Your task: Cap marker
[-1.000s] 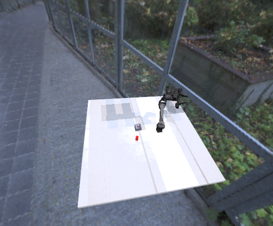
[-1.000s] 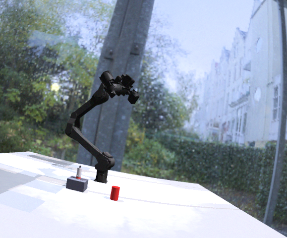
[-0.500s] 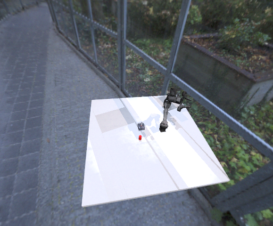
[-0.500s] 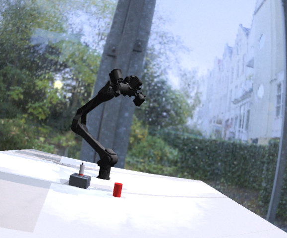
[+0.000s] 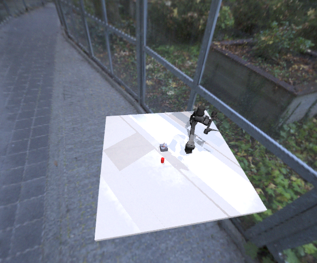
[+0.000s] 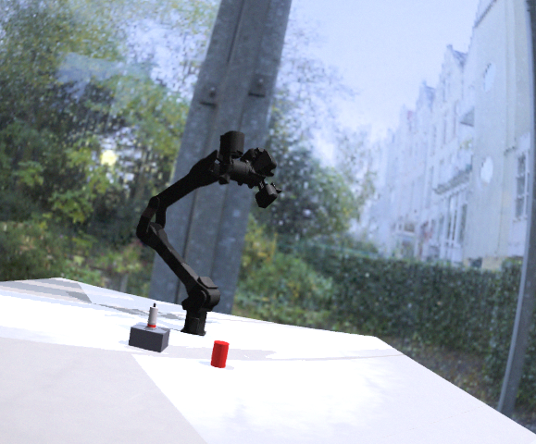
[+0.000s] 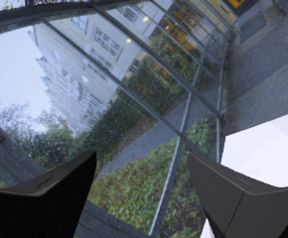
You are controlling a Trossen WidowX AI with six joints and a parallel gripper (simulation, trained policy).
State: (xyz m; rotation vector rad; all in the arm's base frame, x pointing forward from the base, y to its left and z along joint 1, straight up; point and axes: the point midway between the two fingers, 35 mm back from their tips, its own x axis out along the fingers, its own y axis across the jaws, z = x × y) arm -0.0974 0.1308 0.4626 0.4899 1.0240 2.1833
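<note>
Right now my gripper tip is 44 cm above the red cap, 41 cm short of it and 6 cm to the left of it. Also, from my gripper tip: dark holder block (44 cm below, 37 cm ahead, 22 cm to the right); grey marker (39 cm below, 37 cm ahead, 22 cm to the right).
</note>
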